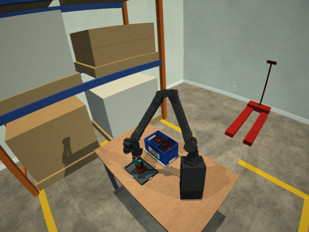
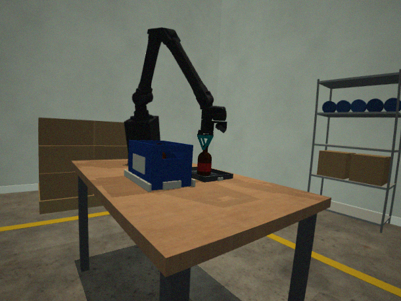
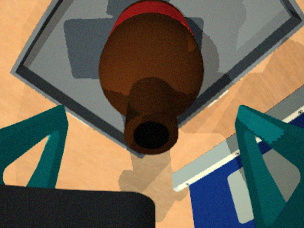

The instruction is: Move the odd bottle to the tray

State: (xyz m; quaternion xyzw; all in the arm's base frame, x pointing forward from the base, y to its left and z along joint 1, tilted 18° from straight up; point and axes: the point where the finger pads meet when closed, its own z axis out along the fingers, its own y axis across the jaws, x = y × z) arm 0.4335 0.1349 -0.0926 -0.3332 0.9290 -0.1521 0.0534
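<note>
Right now my hand is 60 mm above the bottle. Round my hand: crate 280 mm to the right, 70 mm below, 10 mm behind; then dark tray 140 mm below.
</note>
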